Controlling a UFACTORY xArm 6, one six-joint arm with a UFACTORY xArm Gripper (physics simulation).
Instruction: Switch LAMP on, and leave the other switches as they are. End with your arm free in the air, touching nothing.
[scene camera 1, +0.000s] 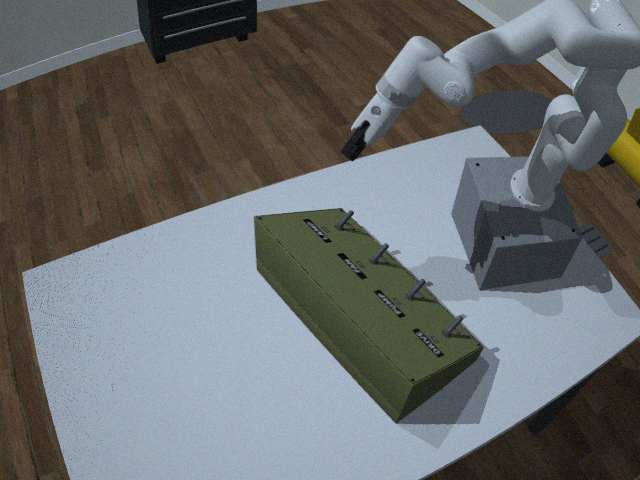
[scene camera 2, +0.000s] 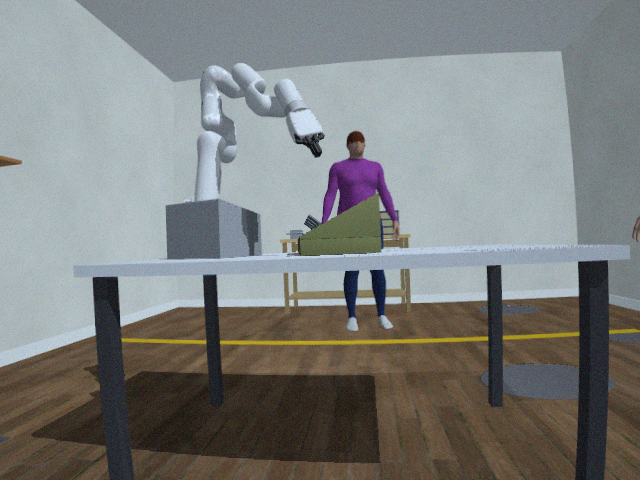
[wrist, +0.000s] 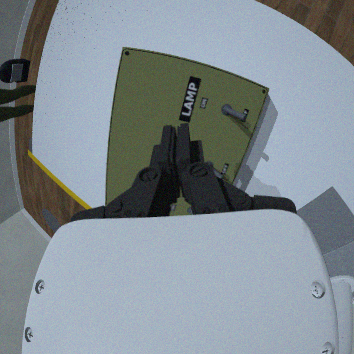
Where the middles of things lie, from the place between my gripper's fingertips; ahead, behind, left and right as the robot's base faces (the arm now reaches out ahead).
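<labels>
My hand is 240 mm above the olive sloped switch box (scene camera 1: 396, 346), 50 mm short of it and 170 mm to the right of it.
</labels>
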